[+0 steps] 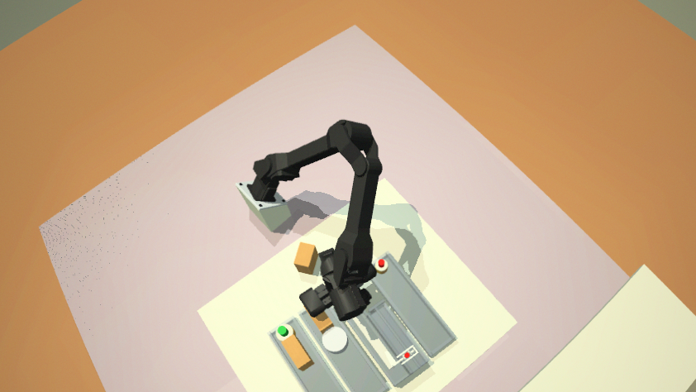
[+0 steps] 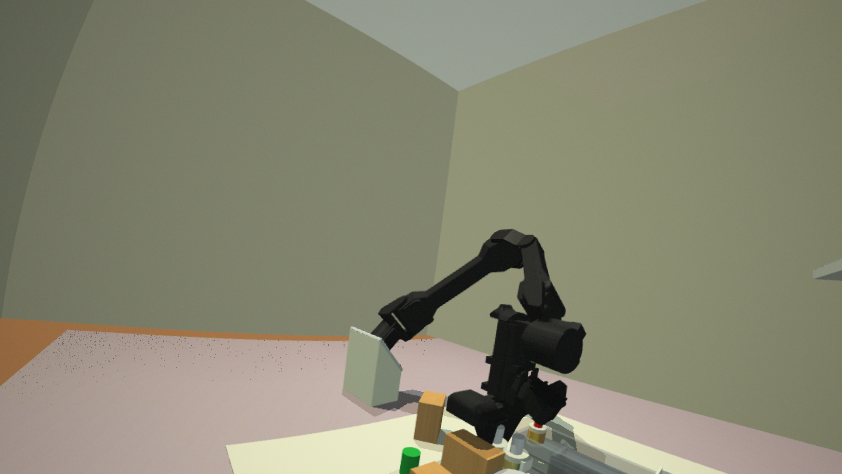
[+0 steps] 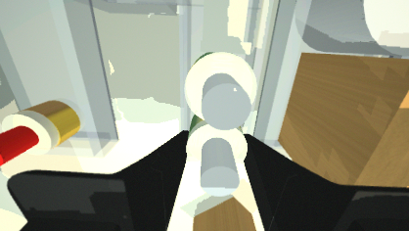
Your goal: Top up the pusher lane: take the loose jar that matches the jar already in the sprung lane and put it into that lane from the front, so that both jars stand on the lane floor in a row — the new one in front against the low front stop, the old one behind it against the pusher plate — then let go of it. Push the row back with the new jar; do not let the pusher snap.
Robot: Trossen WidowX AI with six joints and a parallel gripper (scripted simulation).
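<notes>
The lane lies 140 mm ahead of my gripper tip, 30 mm to the left of it and 10 mm below it. Round my gripper tip: red mark: 220 mm ahead, 50 mm to the left, 40 mm above.
</notes>
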